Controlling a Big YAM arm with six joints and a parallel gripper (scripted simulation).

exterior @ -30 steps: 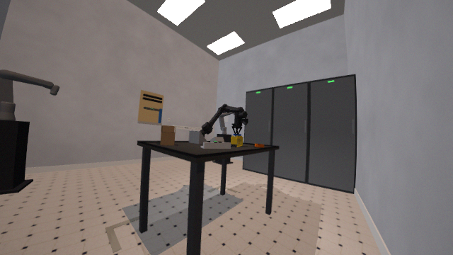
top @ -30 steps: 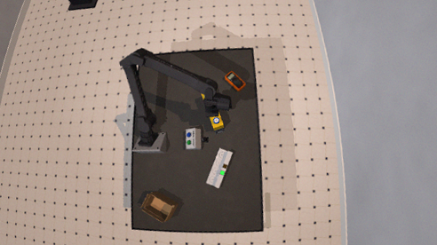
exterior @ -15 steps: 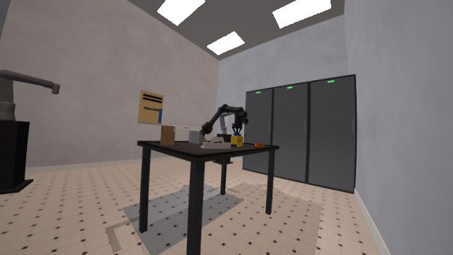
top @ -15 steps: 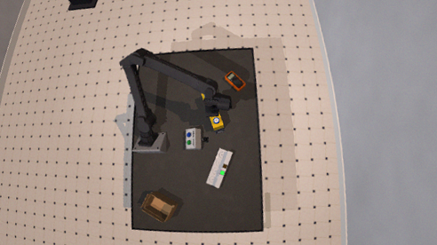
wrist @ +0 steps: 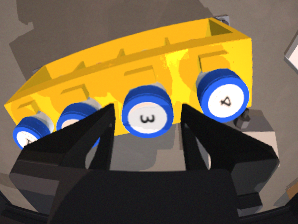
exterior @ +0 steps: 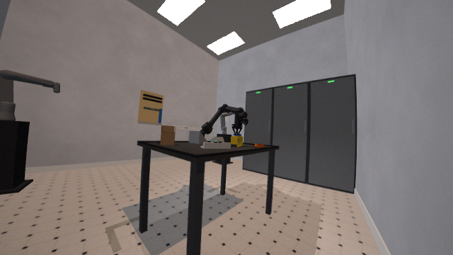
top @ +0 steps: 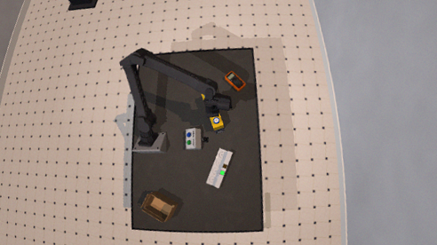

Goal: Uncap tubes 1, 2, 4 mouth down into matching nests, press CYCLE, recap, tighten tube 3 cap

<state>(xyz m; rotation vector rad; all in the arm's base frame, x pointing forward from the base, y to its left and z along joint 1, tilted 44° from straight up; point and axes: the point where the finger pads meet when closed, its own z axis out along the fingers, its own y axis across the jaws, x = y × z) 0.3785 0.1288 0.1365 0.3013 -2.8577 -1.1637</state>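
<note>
Now: the blue key 130 mm to the right of my hand, 130 mm behind it and 50 mm below it. From my hand the other things lie so: green key 180 mm to the right, 130 mm behind, 50 mm below; then grey key housing 150 mm to the right, 110 mm behind, 70 mm below; then orange meter 240 mm to the left, 110 mm below, 110 mm ahead.
</note>
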